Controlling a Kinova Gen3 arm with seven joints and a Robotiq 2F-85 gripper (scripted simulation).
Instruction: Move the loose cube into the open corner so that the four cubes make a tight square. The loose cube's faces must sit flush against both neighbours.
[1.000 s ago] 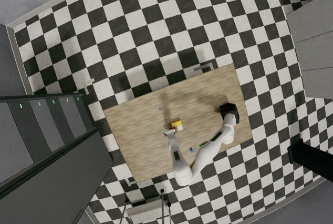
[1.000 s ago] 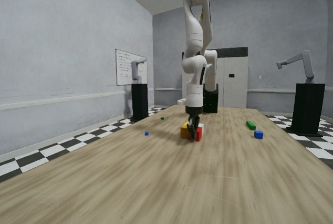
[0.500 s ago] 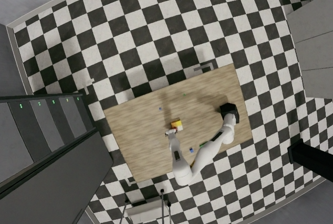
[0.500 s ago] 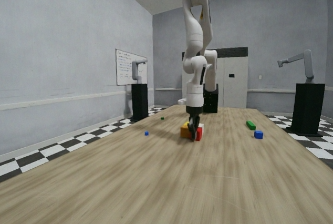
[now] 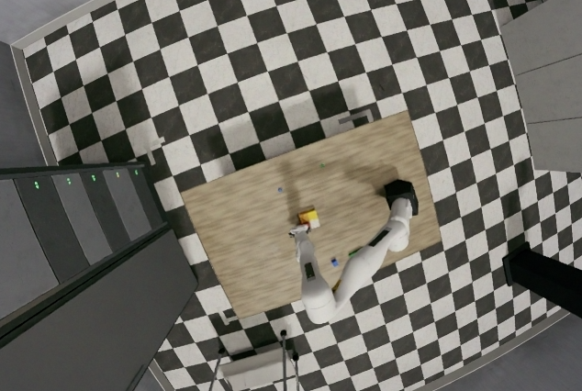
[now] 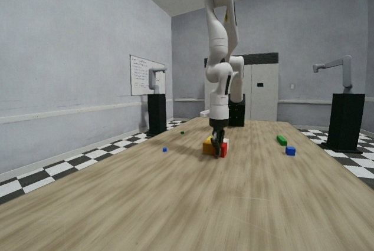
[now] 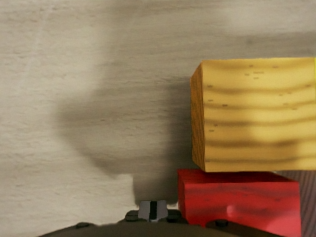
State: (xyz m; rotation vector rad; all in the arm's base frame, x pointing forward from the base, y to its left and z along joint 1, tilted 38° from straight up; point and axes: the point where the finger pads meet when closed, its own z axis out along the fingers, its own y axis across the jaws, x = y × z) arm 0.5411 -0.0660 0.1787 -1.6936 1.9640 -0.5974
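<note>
Now: hand 40 mm past the red cube, 10 mm to the right of it and 10 mm above it. Round my hand: green block 250 mm behind, 320 mm to the left, 20 mm below.
</note>
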